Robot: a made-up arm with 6 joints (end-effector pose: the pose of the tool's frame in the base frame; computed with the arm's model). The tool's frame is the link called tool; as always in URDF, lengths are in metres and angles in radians. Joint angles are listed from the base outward.
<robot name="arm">
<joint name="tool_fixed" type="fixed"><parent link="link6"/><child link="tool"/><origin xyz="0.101 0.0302 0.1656"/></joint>
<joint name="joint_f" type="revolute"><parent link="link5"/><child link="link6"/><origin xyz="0.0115 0.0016 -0.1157"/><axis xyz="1 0 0"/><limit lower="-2.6" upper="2.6" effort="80" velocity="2.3"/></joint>
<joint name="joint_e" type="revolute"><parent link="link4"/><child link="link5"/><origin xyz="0.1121 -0.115 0.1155"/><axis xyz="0 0 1"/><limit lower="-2.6" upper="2.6" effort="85" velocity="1.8"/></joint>
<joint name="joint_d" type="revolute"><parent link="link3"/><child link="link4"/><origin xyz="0.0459 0.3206 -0.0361"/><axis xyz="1 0 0"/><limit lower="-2.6" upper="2.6" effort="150" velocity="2.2"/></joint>
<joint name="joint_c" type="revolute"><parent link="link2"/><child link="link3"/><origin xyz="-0.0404 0.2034 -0.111"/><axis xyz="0 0 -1"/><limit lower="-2.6" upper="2.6" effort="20" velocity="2.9"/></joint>
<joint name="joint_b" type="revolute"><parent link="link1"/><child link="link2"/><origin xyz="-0.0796 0.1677 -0.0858"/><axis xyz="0 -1 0"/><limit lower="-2.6" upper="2.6" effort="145" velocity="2.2"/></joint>
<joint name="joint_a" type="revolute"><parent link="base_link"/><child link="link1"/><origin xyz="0 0 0.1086"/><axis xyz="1 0 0"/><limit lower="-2.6" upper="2.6" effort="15" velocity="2.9"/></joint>
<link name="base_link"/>
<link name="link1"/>
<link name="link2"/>
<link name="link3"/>
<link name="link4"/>
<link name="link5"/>
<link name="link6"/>
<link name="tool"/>
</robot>
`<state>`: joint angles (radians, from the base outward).
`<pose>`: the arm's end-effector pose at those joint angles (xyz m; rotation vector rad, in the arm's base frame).
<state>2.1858 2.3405 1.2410 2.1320 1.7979 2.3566</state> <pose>-0.3136 -0.3561 0.1573 -0.9974 -1.8482 0.3862</pose>
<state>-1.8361 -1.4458 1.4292 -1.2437 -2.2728 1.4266</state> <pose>-0.0793 -0.4845 -0.2301 2.5035 0.5989 -0.9553</pose>
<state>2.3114 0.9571 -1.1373 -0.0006 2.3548 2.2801</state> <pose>-0.0714 -0.1179 0.9454 0.4591 0.1656 2.1714</pose>
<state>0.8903 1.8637 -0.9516 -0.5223 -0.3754 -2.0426</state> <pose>0.1482 0.5421 0.6561 -1.4715 -0.2493 -2.3689</pose>
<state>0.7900 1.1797 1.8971 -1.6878 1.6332 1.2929</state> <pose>0.1605 -0.0779 0.1305 2.3712 0.6181 -0.1383</pose>
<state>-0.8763 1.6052 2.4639 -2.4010 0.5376 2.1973</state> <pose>-0.1106 -0.1987 0.1454 1.5018 -0.5622 -1.2035</pose>
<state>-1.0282 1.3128 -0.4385 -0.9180 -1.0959 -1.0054</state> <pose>-0.0445 0.4574 -0.5223 -1.2703 -2.1532 -1.1667</pose>
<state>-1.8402 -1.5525 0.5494 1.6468 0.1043 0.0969</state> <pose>-0.3219 -0.4471 -0.1494 -0.5260 -0.7131 -1.2886</pose>
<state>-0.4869 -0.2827 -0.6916 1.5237 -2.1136 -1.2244</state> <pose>-0.2329 0.4198 -0.6827 -0.8007 2.2891 -0.4724</pose>
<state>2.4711 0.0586 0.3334 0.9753 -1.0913 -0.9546</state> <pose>0.2796 -0.1550 0.6035 2.2383 1.5190 0.6564</pose>
